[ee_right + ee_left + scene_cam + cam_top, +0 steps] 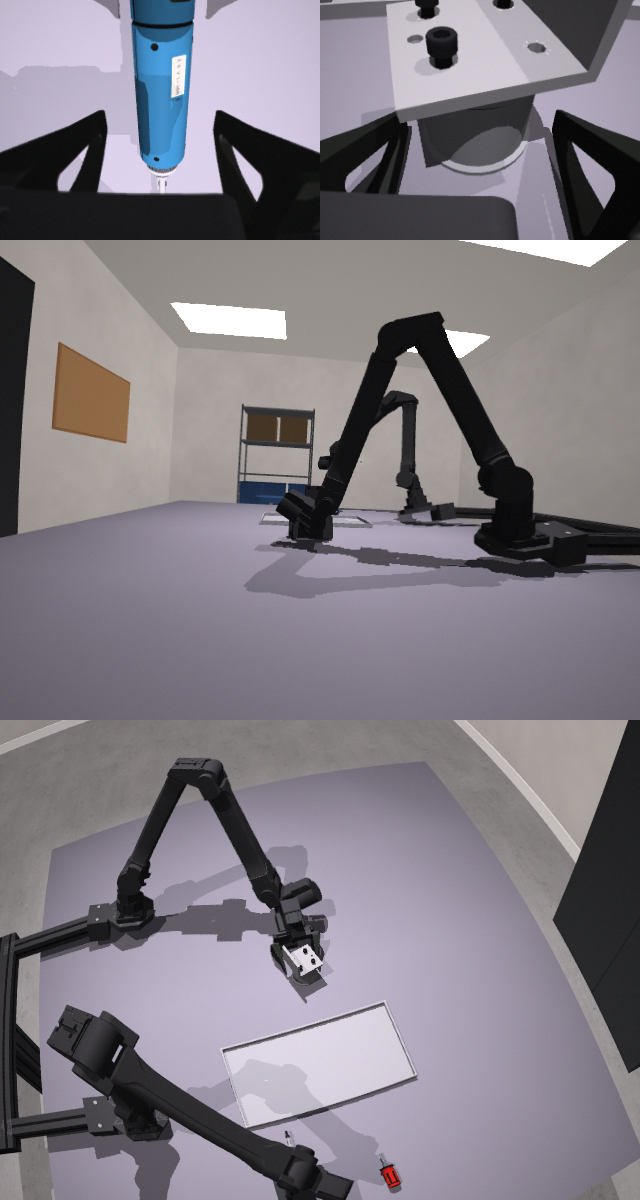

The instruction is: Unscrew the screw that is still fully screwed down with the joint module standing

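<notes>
My left hand is 1 cm to the left of the joint module body and 1 cm below it. Round my left hand: white tray (27 cm to the right, 1 cm below, 1 cm behind); then white bracket (5 cm above, 1 cm to the right); then red hand screwdriver (59 cm to the right, 9 cm ahead).
</notes>
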